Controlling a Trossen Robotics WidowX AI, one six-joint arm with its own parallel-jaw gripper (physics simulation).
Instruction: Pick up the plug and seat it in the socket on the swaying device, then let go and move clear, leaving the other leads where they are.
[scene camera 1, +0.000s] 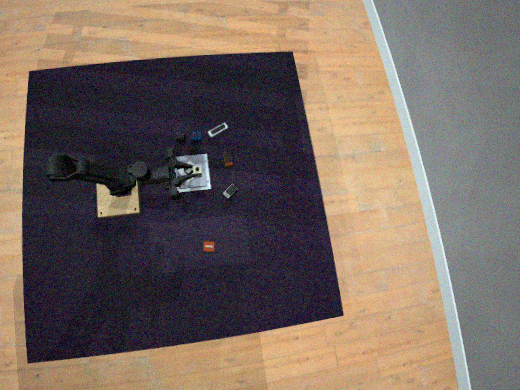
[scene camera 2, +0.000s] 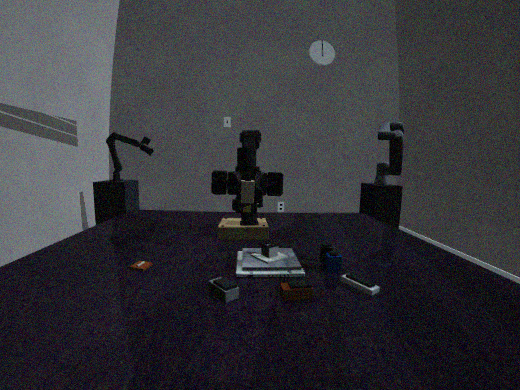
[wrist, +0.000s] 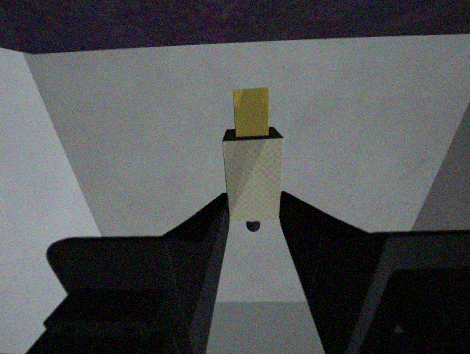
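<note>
The plug (scene camera 1: 197, 170) (scene camera 2: 247, 192) (wrist: 254, 175) has a beige body and a yellow tip. My gripper (scene camera 1: 191, 170) (scene camera 2: 248, 183) (wrist: 253, 198) is shut on its body. In the second scene view the plug hangs upright, tip down, well above table height. From overhead it overlaps the device (scene camera 1: 202, 160) (scene camera 2: 250, 264), a grey plate on a white base. A white diamond-shaped piece (scene camera 2: 272, 257) on the device carries the small socket block (scene camera 2: 266, 249), which looks dark in the second scene view. In the overhead view the plug and fingers cover the socket. The device does not show in the wrist view.
Around the device lie a black block (scene camera 1: 180, 137), a blue block (scene camera 1: 196, 135) (scene camera 2: 333, 263), a long white piece (scene camera 1: 218, 130) (scene camera 2: 360, 284), an orange-black piece (scene camera 1: 228, 159) (scene camera 2: 296, 292) and a grey piece (scene camera 1: 230, 191) (scene camera 2: 224, 290). An orange tile (scene camera 1: 209, 246) (scene camera 2: 141, 265) lies farther off.
</note>
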